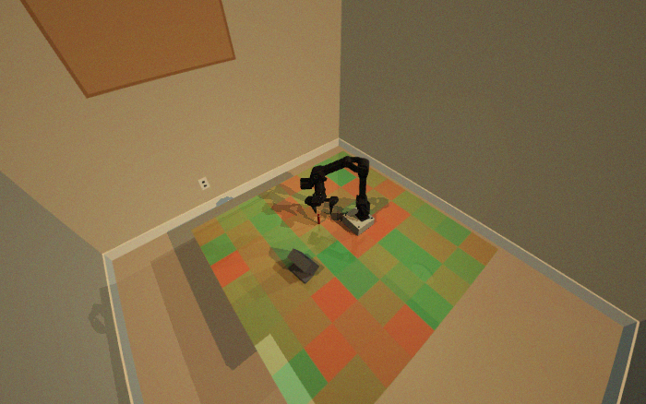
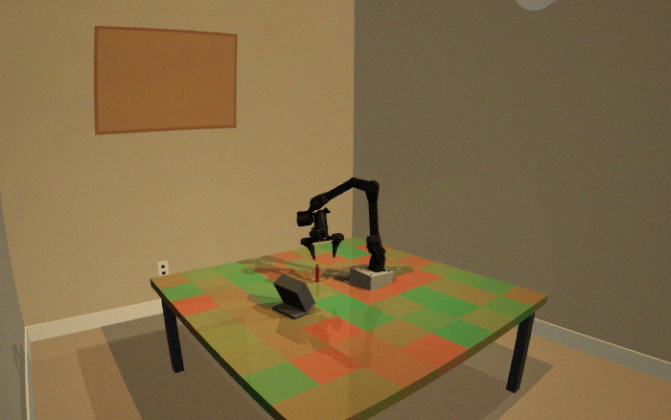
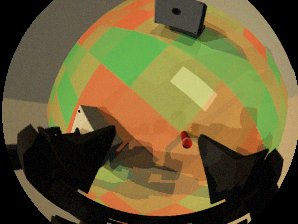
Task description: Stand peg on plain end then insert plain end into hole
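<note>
The red peg lies 1 cm ahead of my gripper tip, 4 cm to the right of it and 6 cm below it. From my gripper tip the other things lie so: dark sloped panel (24 cm ahead, 18 cm to the left, 5 cm below).
</note>
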